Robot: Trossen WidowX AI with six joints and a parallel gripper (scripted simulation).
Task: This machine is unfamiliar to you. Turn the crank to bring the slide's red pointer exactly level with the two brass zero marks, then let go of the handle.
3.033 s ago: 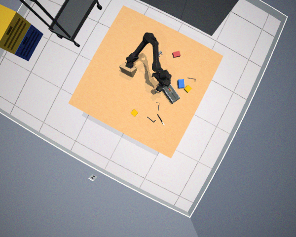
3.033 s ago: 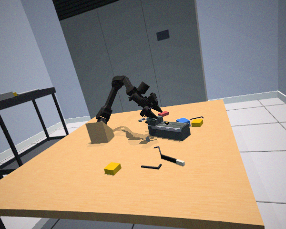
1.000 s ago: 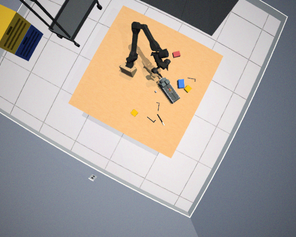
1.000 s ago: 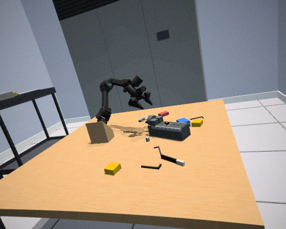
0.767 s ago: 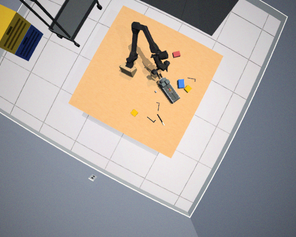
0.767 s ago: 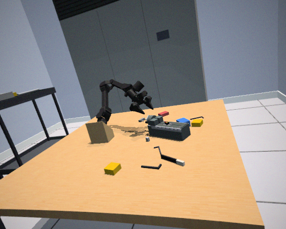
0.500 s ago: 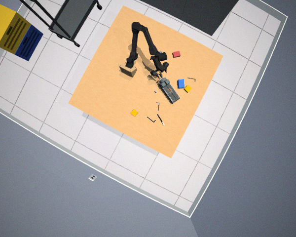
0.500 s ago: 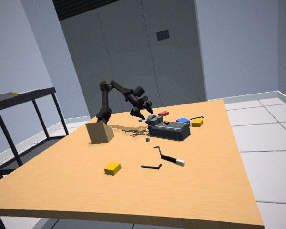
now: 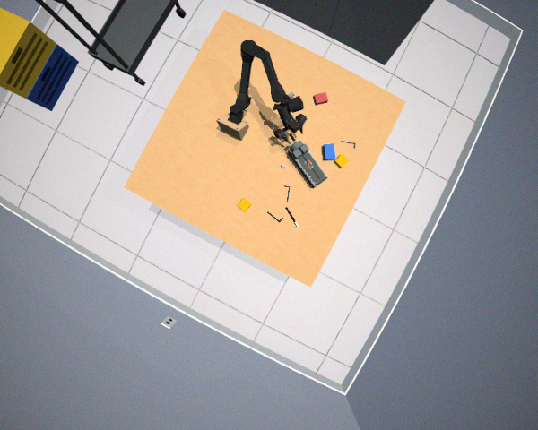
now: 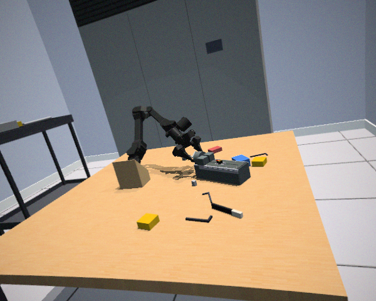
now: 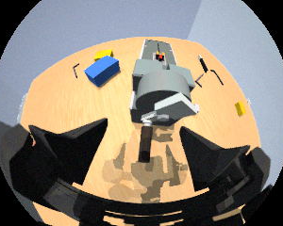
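The dark crank handle is 2 cm behind my gripper tip, 1 cm to the left of it and 2 cm below it. Also, from my gripper tip: small grey cube: 15 cm to the right, 8 cm below; blue block: 21 cm ahead, 3 cm to the left, 7 cm below; red pointer: 12 cm ahead, 9 cm to the right, 1 cm below.
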